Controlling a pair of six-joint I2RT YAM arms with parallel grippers.
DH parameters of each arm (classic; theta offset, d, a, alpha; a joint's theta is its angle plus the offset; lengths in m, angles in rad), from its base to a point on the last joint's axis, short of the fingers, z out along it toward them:
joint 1: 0 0.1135 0.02 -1.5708
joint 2: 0 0 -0.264 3.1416
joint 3: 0.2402 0 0.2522 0
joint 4: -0.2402 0 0.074 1.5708
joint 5: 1.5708 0 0 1.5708
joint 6: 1.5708 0.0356 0 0
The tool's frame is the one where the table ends.
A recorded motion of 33 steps. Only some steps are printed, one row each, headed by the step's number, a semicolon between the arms.
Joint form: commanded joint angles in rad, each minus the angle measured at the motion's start. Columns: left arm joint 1, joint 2, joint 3, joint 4, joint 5, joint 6; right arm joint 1, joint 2, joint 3, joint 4, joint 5, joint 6.
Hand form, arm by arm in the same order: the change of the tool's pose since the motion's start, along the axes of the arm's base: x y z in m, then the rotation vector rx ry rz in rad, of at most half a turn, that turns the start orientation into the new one. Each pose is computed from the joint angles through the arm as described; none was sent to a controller.
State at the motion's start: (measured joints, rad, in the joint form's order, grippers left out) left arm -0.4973 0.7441 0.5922 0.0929 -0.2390 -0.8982; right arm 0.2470 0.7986 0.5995 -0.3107 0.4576 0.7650
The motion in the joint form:
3: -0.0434 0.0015 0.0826 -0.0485 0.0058 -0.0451; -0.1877 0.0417 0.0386 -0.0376 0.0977 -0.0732
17: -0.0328 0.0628 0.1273 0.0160 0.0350 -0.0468; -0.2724 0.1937 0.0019 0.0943 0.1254 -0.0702
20: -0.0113 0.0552 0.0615 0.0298 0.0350 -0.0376; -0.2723 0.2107 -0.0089 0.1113 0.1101 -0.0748
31: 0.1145 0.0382 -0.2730 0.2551 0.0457 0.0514; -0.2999 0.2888 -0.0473 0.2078 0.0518 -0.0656
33: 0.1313 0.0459 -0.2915 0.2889 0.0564 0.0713; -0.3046 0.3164 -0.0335 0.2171 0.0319 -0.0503
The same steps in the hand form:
3: -0.0056 -0.0062 0.0241 -0.0597 -0.0156 -0.0473; 0.0069 -0.0366 0.0039 -0.1153 0.0595 -0.2393
17: 0.0053 -0.0116 0.0367 -0.0850 -0.0563 -0.0669; 0.0310 -0.0538 -0.0238 -0.1327 0.1190 -0.3457
20: 0.0076 -0.0080 0.0159 -0.0548 -0.0205 -0.0448; 0.0332 -0.0533 -0.0294 -0.1299 0.1319 -0.3297
31: 0.0090 0.0176 -0.0768 0.0703 0.0411 0.0645; 0.0431 -0.0579 -0.0500 -0.0924 0.1511 -0.3111
33: 0.0100 0.0202 -0.0810 0.0854 0.0305 0.0692; 0.0485 -0.0587 -0.0506 -0.0697 0.1504 -0.3063

